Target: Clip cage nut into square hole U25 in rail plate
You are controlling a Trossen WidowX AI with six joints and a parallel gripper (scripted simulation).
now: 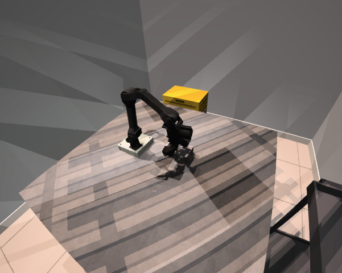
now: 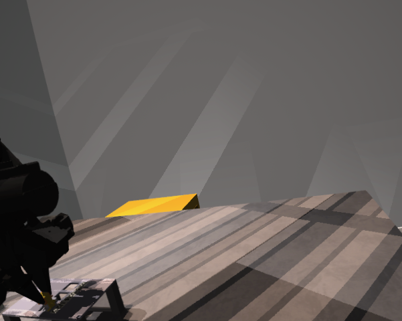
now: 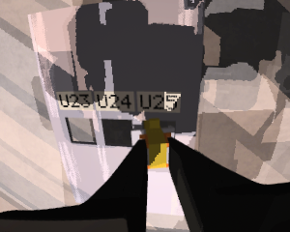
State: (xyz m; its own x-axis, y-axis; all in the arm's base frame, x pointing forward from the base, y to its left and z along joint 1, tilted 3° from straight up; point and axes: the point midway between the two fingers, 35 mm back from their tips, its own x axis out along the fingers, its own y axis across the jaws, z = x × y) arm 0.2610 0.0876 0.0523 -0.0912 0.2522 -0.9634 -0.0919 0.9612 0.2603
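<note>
My gripper tip is 1 cm above the cage nut.
</note>
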